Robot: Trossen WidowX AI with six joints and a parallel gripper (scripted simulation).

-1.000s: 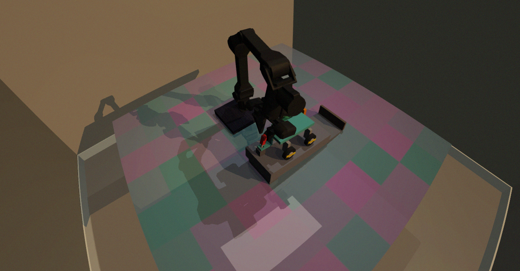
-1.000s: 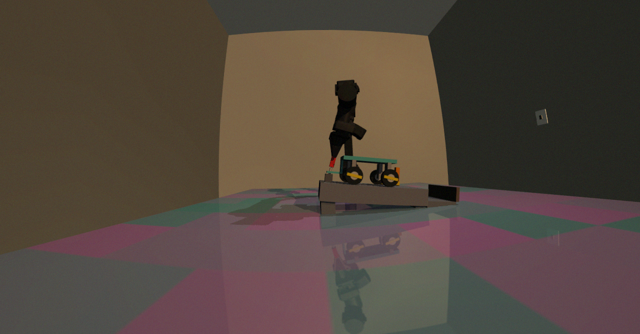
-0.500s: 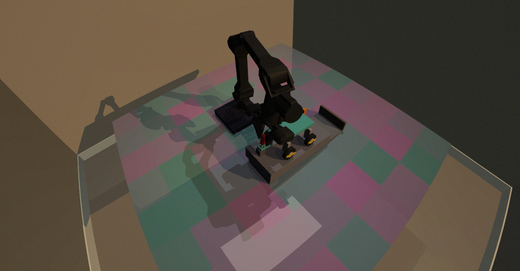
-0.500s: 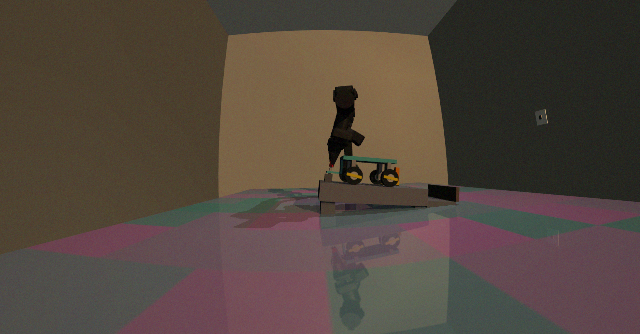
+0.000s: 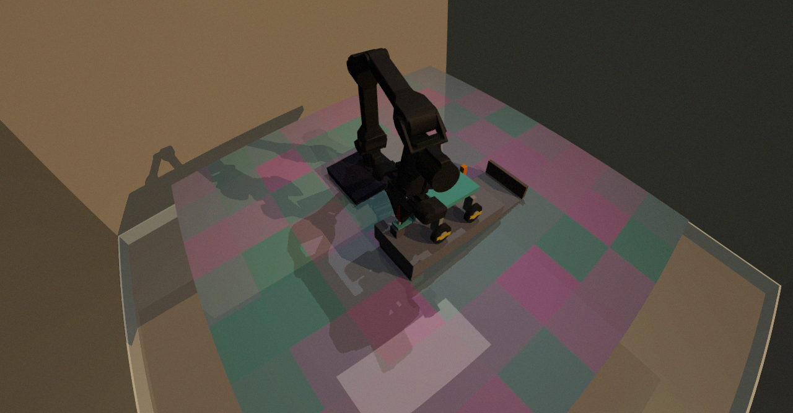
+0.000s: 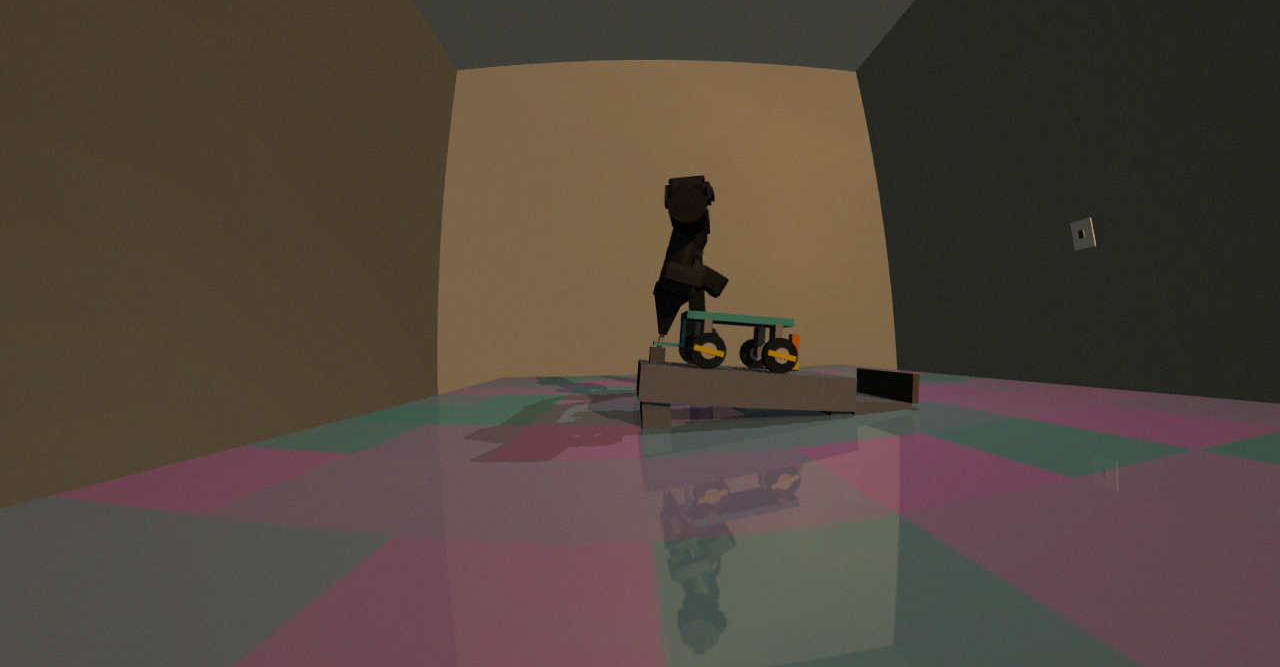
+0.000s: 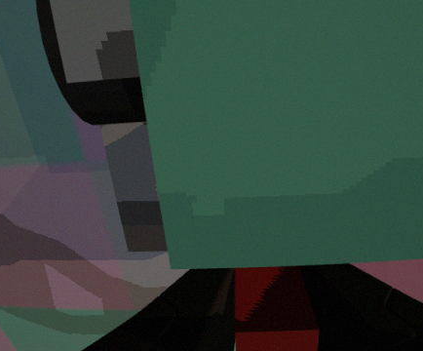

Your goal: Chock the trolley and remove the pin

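My gripper tip is 40 mm past the yellow chock, 220 mm to the right of it and 50 mm above it. Also, from my gripper tip: trolley: 20 mm ahead, 110 mm to the left, 20 mm below; then red-headed stop pin: right at my gripper tip; then grey ramp: 20 mm ahead, 120 mm to the left, 80 mm below.
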